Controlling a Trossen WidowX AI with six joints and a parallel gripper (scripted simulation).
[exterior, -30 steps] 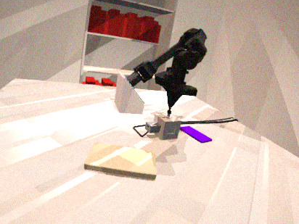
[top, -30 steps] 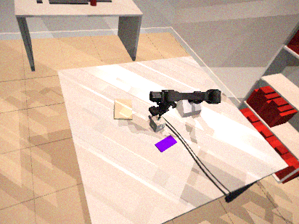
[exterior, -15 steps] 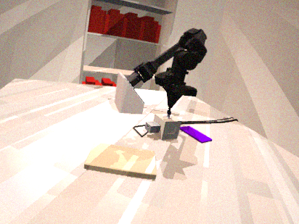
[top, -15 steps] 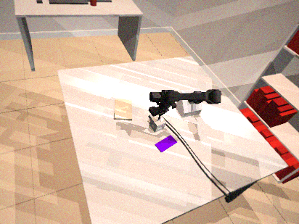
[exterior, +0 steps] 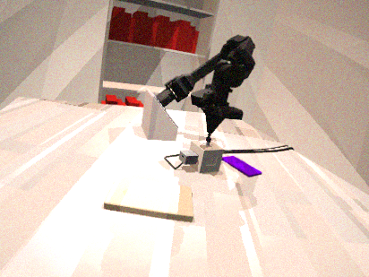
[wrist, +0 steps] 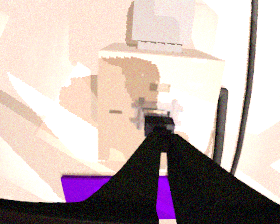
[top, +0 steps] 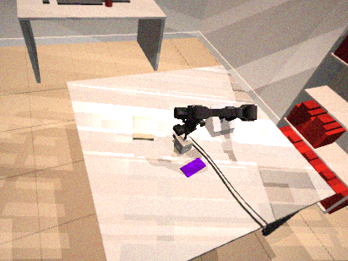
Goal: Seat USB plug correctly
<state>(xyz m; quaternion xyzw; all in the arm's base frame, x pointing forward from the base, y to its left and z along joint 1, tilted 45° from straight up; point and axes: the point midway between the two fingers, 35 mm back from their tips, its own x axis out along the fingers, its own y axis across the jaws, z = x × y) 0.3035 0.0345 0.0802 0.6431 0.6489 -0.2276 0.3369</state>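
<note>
My gripper tip is 2 cm above the USB plug. The rest, counted from my gripper tip: purple card: 15 cm to the left, 11 cm below; then tan board: 21 cm to the right, 17 cm ahead, 11 cm below; then USB socket: 5 cm below.
</note>
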